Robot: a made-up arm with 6 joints.
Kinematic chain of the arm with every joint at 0, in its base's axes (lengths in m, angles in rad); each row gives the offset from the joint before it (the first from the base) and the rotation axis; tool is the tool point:
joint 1: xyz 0 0 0.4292 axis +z
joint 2: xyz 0 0 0 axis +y
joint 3: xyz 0 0 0.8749 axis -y
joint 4: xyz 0 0 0 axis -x
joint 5: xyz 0.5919 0 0 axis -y
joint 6: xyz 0 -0.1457 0 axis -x
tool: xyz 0 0 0
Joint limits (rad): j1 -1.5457..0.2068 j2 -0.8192..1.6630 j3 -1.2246..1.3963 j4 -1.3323..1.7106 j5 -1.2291..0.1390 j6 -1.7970..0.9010
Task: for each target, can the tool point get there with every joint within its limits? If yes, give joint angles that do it. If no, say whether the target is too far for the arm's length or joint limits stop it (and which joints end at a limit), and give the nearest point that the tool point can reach.
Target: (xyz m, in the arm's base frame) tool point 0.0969 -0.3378 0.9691
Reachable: yes | joints -1.0462 -0.1981 -0.9497 0.9454 -0.2169 -0.3180
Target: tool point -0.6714 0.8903 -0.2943
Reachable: no: joint limits stop it (at a limit: joint 1, joint 2, joint 3, joint 4) | nearest point 0.3232 0.0886 0.0603 | short by 1.326 m
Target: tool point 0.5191 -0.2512 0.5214
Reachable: yes | joints -0.2137 0.6691 -0.9622 0.3782 -0.9231 -1.4117
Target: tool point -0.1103 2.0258 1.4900
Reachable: no: too far | nearest point -0.0604 1.1097 1.4121 | short by 0.921 m
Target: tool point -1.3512 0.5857 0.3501
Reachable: no: joint limits stop it (at a limit: joint 2, joint 3) | nearest point -1.0197 0.4420 1.4121 | short by 1.122 m
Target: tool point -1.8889 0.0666 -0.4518
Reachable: no: too far | nearest point -0.1353 -0.4153 -0.0246 | short by 1.868 m
